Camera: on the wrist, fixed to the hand. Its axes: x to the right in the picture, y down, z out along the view.
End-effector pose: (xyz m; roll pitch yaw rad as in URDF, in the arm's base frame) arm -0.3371 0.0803 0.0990 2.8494 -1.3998 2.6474
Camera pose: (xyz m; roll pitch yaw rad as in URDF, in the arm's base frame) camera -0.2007 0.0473 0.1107 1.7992 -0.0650 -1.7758
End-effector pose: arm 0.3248 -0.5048 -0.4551 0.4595 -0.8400 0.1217
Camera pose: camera 0.3580 -0.3812 -0.5137 1.2186 0.6022 -0.5298
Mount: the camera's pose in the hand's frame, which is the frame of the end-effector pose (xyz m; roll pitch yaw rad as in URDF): -0.0116 0.0732 -0.1197 0.0749 0.5879 -1.5521
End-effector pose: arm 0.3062 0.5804 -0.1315 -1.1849 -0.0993 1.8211
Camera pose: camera 0.3870 0.6007 -0.2450 0.1740 -0.5954 0.2017
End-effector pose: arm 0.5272 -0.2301 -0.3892 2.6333 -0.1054 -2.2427
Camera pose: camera 0.5391 -0.2060 -0.2510 3.1016 -0.0809 -0.6790
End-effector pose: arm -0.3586 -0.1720 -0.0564 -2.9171 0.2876 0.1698
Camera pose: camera -0.3249 -0.2657 0.0432 -2.6571 -0.7638 1.4299
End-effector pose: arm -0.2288 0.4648 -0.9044 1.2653 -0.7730 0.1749
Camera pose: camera -0.2839 0.5933 -0.8883 1.9097 0.7430 0.5630
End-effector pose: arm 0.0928 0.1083 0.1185 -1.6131 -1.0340 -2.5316
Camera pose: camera -0.0206 0.1787 0.0737 1.3335 -0.4673 1.2302
